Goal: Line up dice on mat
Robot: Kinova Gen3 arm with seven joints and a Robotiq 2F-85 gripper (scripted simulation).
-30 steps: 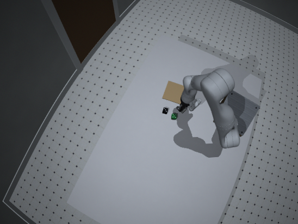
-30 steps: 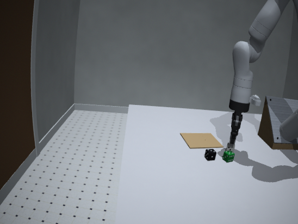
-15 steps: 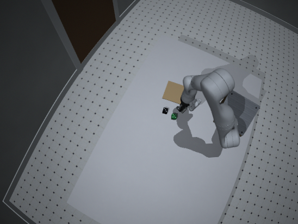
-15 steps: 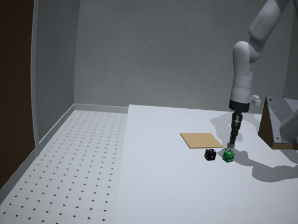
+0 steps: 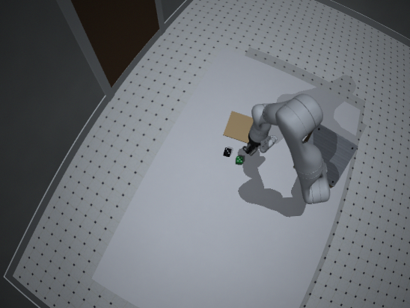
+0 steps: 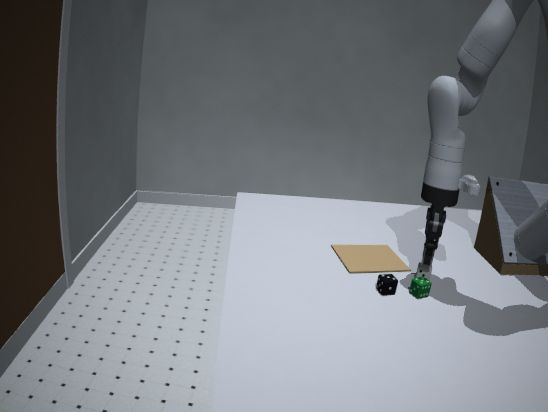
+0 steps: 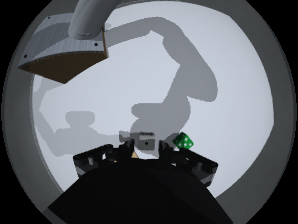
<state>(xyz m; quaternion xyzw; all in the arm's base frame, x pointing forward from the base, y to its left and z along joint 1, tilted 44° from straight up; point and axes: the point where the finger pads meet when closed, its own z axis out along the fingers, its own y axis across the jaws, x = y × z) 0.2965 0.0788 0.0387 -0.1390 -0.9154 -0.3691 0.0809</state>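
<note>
Now: hand 4 cm above the white die. Also, from my hand: black die 9 cm ahead, 6 cm to the left, 4 cm below; then green die 7 cm to the left, 4 cm below, 3 cm ahead; then tan mat 10 cm ahead, 9 cm to the right, 5 cm below.
</note>
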